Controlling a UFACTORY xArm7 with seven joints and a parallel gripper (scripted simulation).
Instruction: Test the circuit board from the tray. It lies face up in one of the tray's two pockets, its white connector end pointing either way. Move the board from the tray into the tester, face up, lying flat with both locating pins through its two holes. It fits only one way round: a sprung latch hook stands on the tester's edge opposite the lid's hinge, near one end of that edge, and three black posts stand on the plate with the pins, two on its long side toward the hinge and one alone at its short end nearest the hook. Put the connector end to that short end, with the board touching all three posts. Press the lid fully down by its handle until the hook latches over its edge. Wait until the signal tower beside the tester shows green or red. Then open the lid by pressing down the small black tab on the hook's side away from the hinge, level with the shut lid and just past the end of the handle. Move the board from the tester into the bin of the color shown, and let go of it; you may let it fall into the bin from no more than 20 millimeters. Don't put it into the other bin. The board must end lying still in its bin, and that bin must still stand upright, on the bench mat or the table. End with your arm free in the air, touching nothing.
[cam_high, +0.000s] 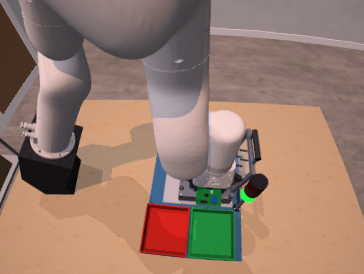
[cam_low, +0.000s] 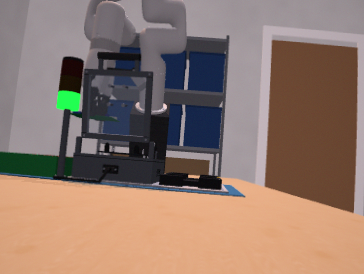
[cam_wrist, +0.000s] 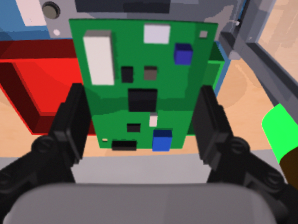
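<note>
Right now the green bin is 150 mm below my hand and 120 mm to the right of it. From my hand the other things lie so: tester's clear lid (120 mm ahead, 60 mm to the left, 20 mm above); tester's plate (90 mm to the left, 90 mm below, 10 mm ahead); green circuit board (10 mm below).
</note>
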